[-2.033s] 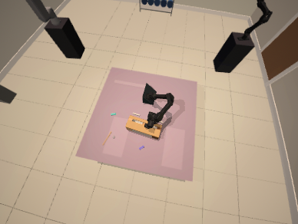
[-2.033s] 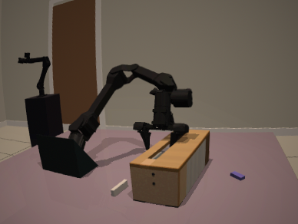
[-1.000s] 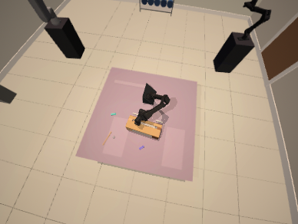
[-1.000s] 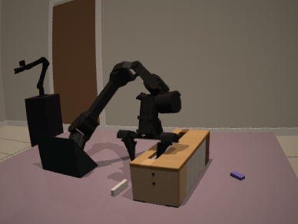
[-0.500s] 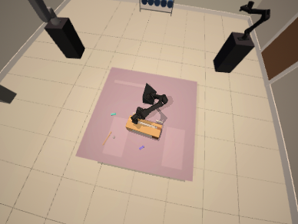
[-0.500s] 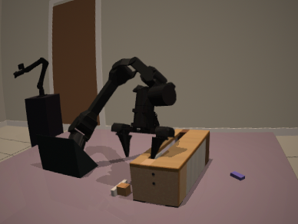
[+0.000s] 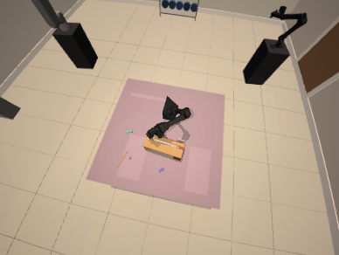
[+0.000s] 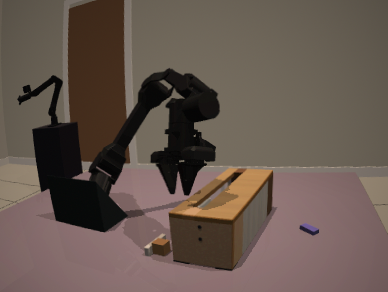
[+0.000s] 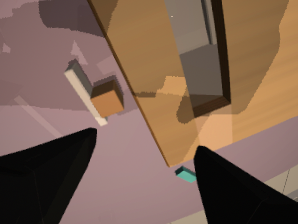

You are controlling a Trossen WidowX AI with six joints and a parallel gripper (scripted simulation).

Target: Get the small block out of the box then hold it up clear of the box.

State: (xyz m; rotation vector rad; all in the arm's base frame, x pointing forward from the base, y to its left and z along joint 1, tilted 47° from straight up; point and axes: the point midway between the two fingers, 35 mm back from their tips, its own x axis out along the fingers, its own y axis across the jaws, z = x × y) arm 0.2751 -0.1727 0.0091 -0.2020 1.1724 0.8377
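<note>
My gripper tip is 130 mm above the brown block, 50 mm past it and 20 mm to the left of it. The rest, counted from my gripper tip: wooden box 120 mm to the left, 90 mm below, 60 mm ahead; purple piece 320 mm ahead, 140 mm below, 100 mm to the left; teal piece 290 mm to the right, 140 mm below, 50 mm behind.
</note>
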